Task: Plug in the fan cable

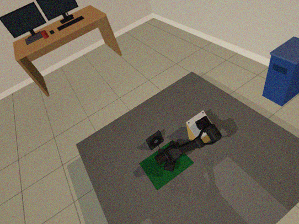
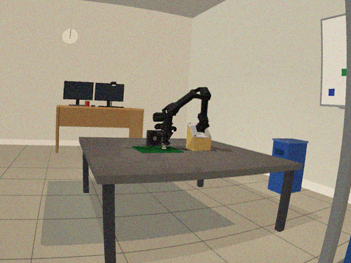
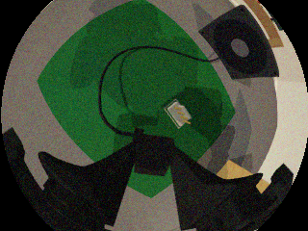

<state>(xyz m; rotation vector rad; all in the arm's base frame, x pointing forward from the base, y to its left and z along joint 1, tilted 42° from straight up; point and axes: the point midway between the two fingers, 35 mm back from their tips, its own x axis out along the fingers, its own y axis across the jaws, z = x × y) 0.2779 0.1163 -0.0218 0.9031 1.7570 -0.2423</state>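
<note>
Now: gripper tip 1 cm past the white four-pin fan header, 5 cm to the left of it and 5 cm above it. Round my gripper tip: black fan (3 cm ahead, 20 cm to the right); then green board (5 cm ahead, 3 cm to the right, 7 cm below); then dark fan plug (1 cm behind, 1 cm to the left).
</note>
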